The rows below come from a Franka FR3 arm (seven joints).
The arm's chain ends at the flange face. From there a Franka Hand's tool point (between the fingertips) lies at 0.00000 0.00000 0.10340 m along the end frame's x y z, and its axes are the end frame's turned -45 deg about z.
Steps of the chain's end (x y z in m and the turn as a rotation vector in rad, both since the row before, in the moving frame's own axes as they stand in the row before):
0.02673 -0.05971 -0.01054 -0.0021 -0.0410 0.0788
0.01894 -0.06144 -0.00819 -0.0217 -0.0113 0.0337
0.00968 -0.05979 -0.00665 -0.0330 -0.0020 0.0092
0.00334 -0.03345 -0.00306 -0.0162 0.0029 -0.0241
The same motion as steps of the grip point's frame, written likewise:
0.05809 -0.02628 -0.01063 0.0275 -0.0305 0.0788
0.05441 -0.02933 -0.00822 -0.0074 -0.0233 0.0337
0.04655 -0.03318 -0.00671 -0.0219 -0.0247 0.0092
0.02506 -0.01988 -0.00307 -0.0135 -0.0094 -0.0241

